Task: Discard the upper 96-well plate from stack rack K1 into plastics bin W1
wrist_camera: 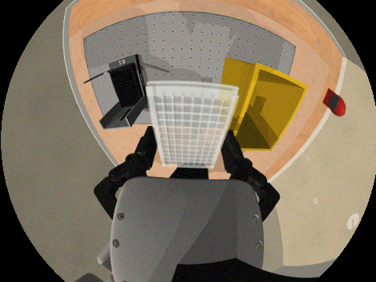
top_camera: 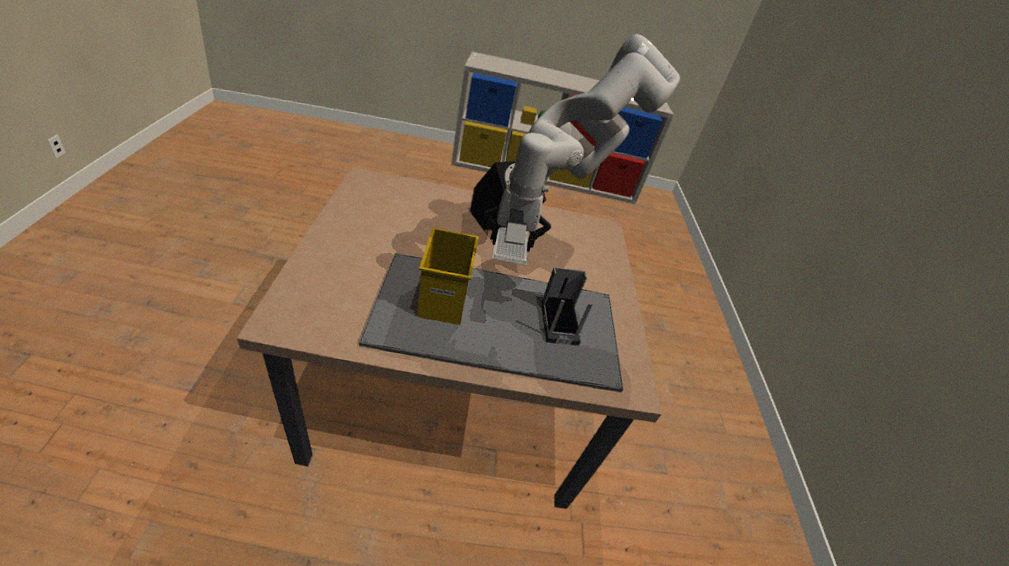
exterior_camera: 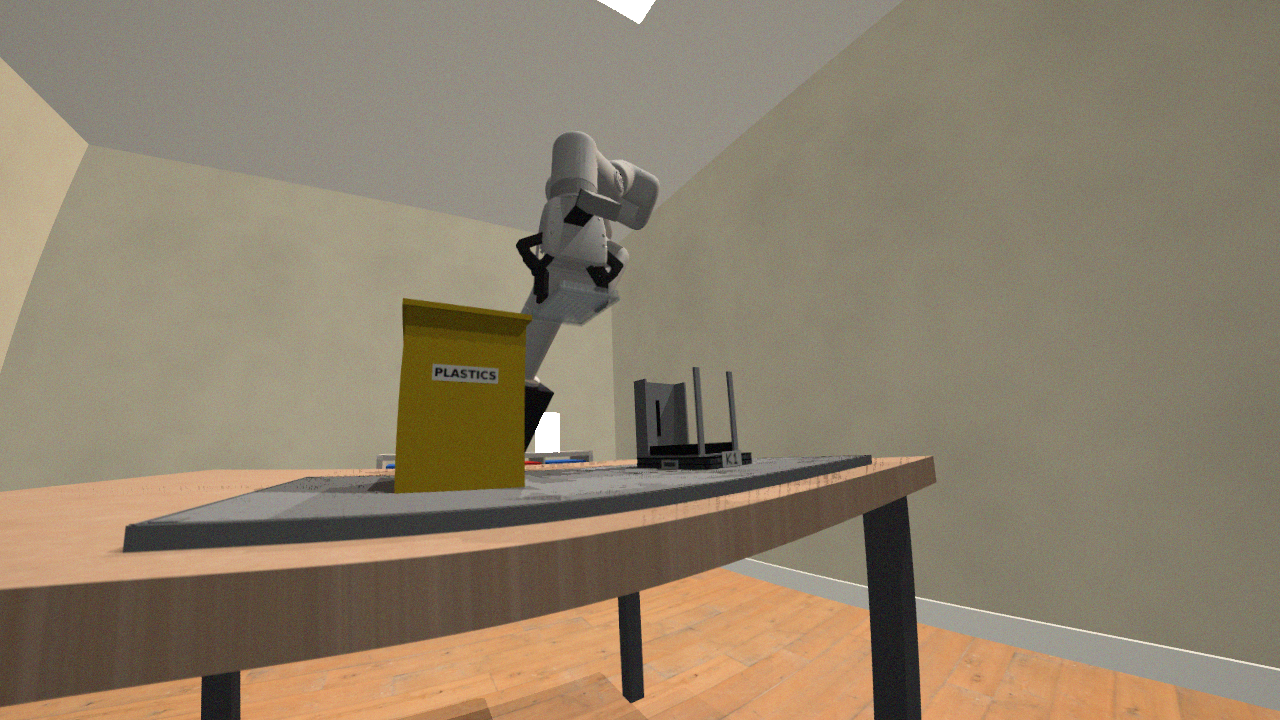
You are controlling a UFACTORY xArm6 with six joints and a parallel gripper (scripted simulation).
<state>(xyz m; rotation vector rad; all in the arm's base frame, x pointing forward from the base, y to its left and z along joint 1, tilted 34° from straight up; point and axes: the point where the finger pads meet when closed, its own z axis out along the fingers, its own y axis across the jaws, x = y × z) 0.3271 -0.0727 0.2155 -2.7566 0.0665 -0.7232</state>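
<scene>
My hand is 160 mm above the yellow plastics bin W1, 150 mm to the left of it and 10 mm short of it. The rest, counted from my hand: 96-well plate 10 mm below.
</scene>
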